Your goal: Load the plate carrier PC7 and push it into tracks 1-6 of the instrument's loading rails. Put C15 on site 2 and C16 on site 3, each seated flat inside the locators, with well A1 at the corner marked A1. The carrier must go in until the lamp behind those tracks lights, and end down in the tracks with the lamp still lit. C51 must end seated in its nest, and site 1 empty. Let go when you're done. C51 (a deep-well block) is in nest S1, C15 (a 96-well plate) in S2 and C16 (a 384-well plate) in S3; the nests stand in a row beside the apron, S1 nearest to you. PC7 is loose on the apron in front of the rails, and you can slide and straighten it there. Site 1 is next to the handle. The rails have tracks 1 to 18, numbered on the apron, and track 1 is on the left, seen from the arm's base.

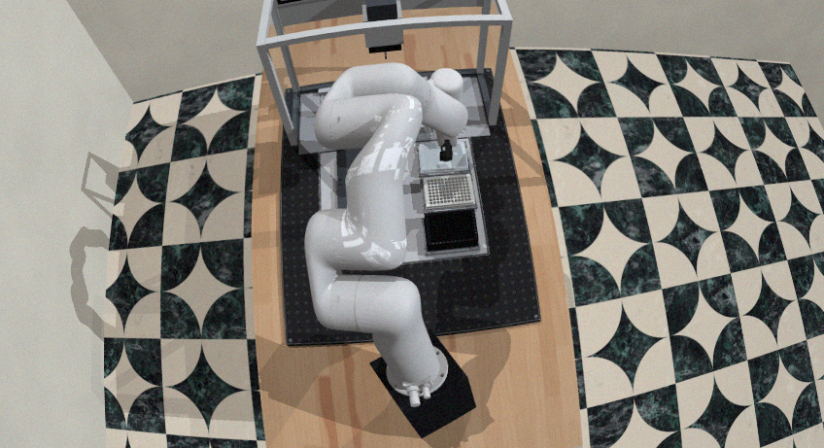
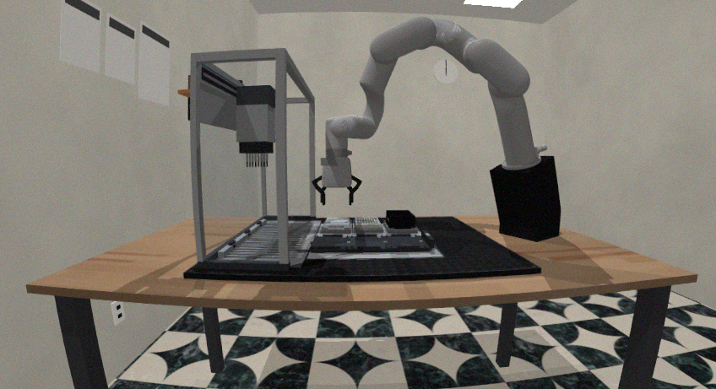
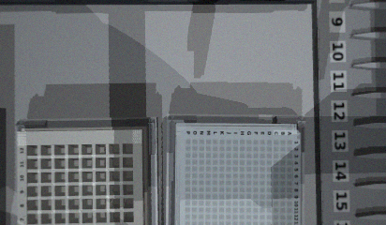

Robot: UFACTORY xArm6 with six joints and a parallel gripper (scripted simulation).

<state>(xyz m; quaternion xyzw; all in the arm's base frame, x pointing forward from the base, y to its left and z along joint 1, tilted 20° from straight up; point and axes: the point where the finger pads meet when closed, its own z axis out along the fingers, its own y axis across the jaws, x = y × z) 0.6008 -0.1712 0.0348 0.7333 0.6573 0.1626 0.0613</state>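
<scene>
Right now my hand is 90 mm above the nest S3. Also, from my hand: grey apron (130 mm to the left, 100 mm behind, 90 mm below); then nest S2 (100 mm behind, 90 mm below, 10 mm to the left); then 96-well plate C15 (100 mm behind, 70 mm below, 10 mm to the left).
</scene>
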